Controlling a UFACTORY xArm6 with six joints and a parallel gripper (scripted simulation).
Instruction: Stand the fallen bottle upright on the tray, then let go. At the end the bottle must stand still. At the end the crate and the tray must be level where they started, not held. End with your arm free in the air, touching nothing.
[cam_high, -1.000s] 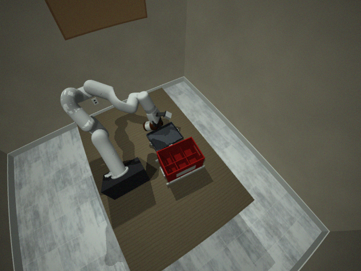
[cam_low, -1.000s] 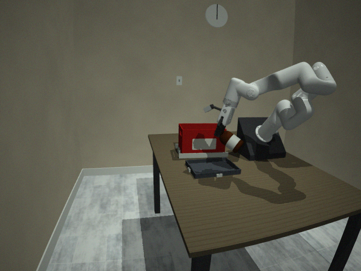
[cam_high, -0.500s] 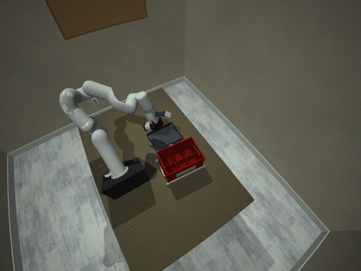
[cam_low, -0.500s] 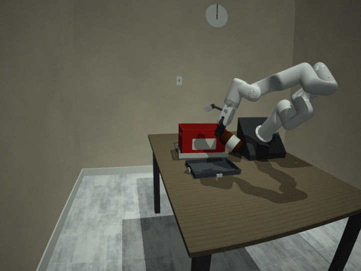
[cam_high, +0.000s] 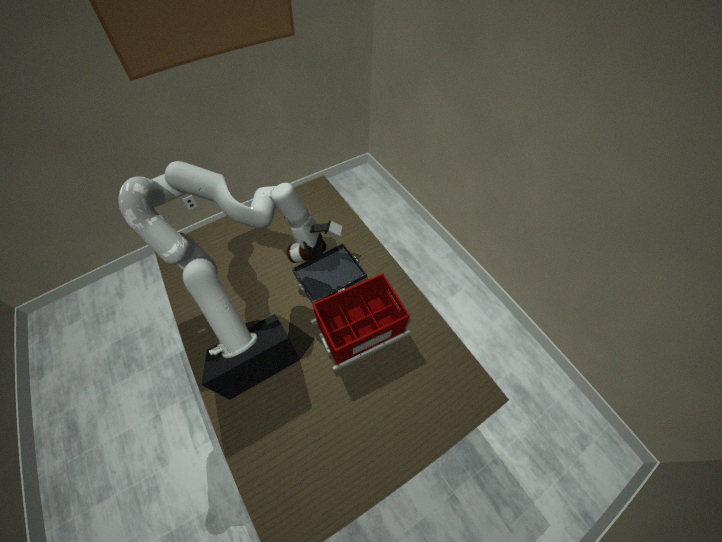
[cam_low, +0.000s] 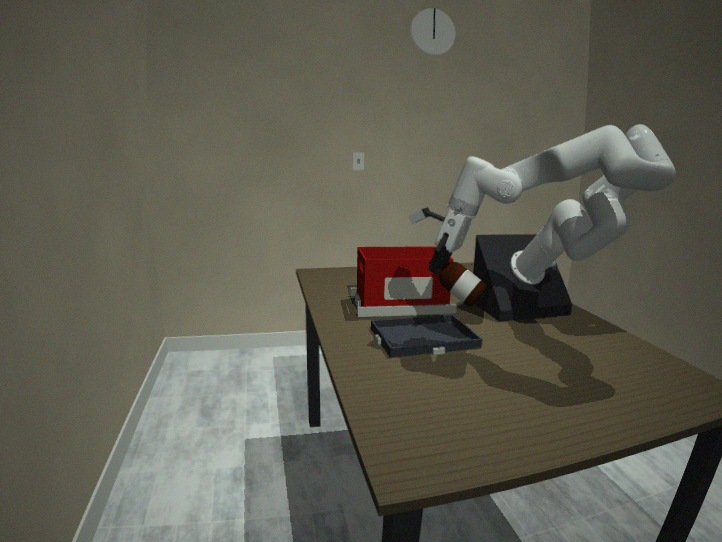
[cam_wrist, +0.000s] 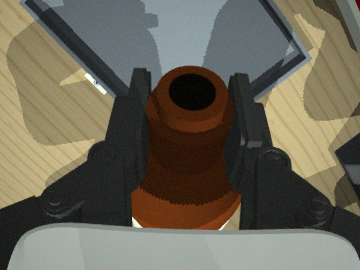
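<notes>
Right now the brown bottle is 30 mm to the left of my hand, 30 mm below it and 30 mm behind it. From my hand the other things lie so: dark grey tray (190 mm below, 30 mm ahead); then red crate (280 mm to the right, 120 mm below, 20 mm behind).
</notes>
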